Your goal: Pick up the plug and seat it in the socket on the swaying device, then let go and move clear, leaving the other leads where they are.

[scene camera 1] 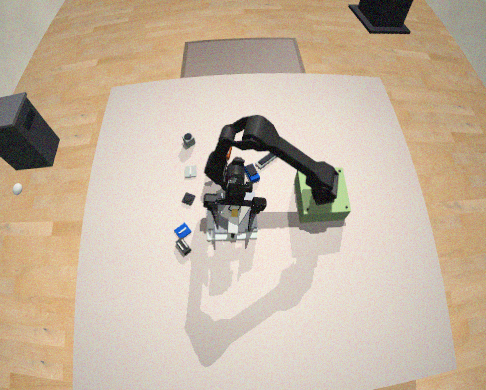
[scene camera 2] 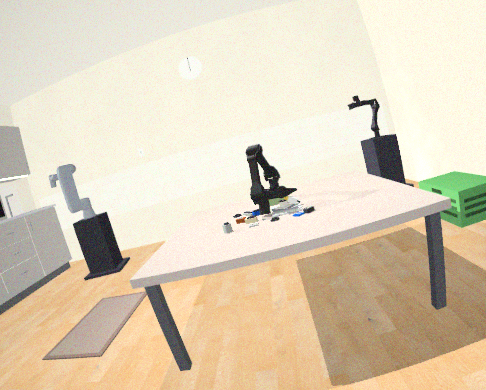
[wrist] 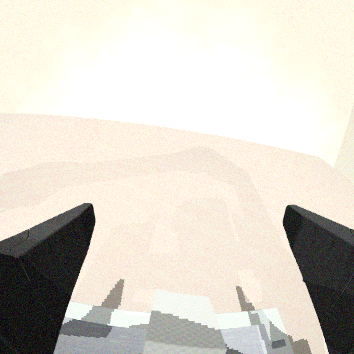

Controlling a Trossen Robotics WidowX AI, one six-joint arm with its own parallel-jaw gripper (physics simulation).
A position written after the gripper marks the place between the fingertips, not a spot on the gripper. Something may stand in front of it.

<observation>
The gripper (scene camera 1: 233, 230) is open and holds nothing. Also in view: a white plug (wrist: 173, 315). Also in view: a device (scene camera 1: 224, 211).
The gripper is seen too in the wrist view (wrist: 192, 214).
</observation>
